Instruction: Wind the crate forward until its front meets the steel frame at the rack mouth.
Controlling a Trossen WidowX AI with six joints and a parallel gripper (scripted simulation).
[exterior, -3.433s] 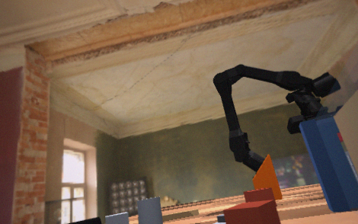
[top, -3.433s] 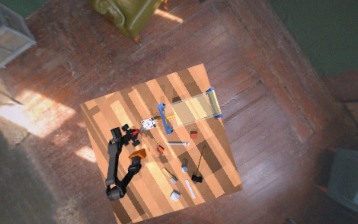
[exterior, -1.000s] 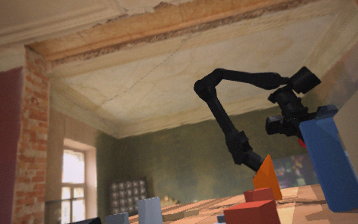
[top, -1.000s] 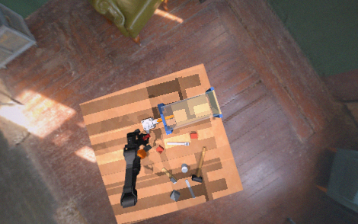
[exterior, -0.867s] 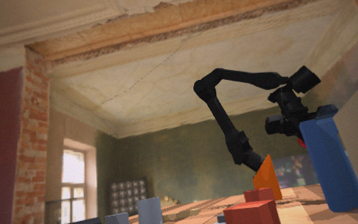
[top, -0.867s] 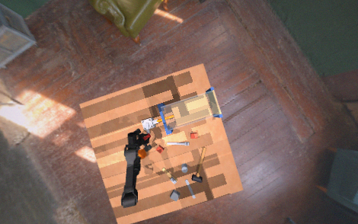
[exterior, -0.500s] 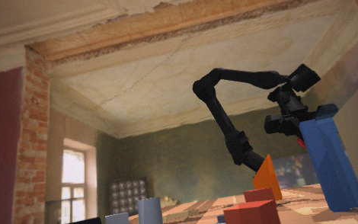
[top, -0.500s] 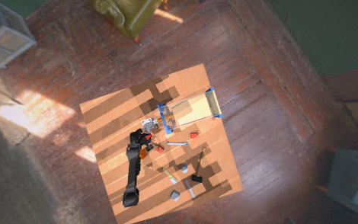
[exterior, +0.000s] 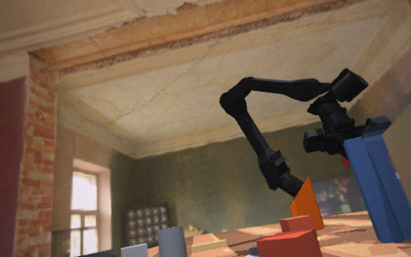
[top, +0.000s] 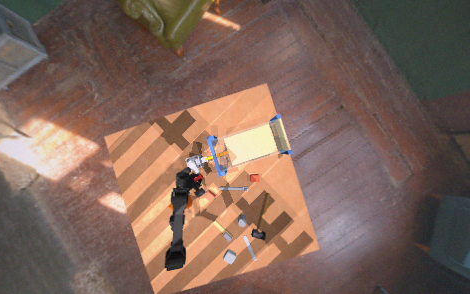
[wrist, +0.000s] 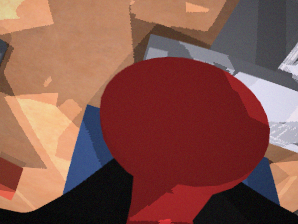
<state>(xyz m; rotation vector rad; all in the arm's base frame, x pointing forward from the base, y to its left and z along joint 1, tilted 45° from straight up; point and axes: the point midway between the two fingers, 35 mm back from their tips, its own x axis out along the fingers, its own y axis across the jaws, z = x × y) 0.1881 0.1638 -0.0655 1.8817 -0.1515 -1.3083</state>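
Now: the winch handle 3 cm to the left of my gripper tip, 3 cm below it and 3 cm behind it. Round my gripper tip: grey hand winch: 10 cm below, 8 cm to the left, 5 cm behind; then red knob: 2 cm behind, 1 cm to the right; then clear-panelled guard cubby: 36 cm ahead, 12 cm to the left, 2 cm below.
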